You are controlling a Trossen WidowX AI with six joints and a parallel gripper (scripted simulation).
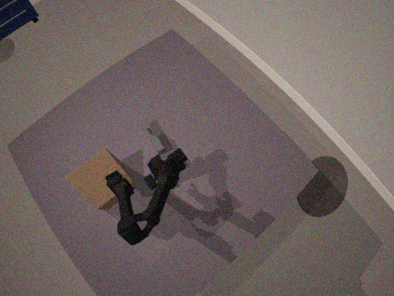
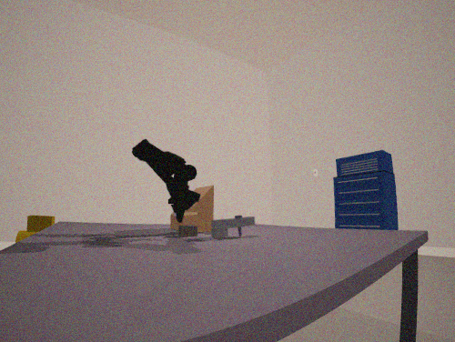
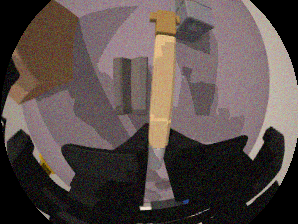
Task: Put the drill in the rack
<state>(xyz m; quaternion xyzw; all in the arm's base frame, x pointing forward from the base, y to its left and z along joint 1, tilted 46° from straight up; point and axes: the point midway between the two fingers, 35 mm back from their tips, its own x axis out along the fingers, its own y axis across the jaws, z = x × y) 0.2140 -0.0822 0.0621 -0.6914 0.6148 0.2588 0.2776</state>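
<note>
Right now my gripper tip is 4 cm to the right of the drill and 4 cm below it.
</note>
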